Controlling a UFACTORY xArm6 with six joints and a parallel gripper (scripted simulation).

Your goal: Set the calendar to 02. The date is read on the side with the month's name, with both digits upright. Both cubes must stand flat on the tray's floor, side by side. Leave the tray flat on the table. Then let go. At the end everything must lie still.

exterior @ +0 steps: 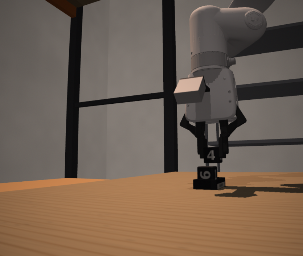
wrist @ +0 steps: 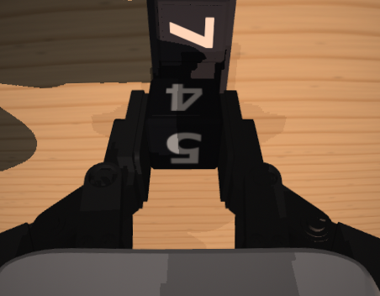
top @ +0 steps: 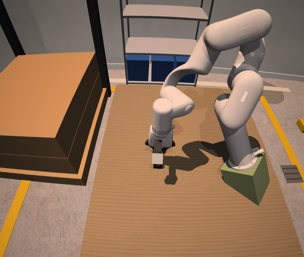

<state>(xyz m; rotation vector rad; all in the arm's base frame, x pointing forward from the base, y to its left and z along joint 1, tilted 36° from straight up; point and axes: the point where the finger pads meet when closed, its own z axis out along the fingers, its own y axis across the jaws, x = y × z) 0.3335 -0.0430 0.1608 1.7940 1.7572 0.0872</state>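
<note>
My hand is 10 mm short of the cube, 30 mm to the right of it and 50 mm above it. Also, from my hand: black calendar tray: 20 mm to the left, 70 mm below.
</note>
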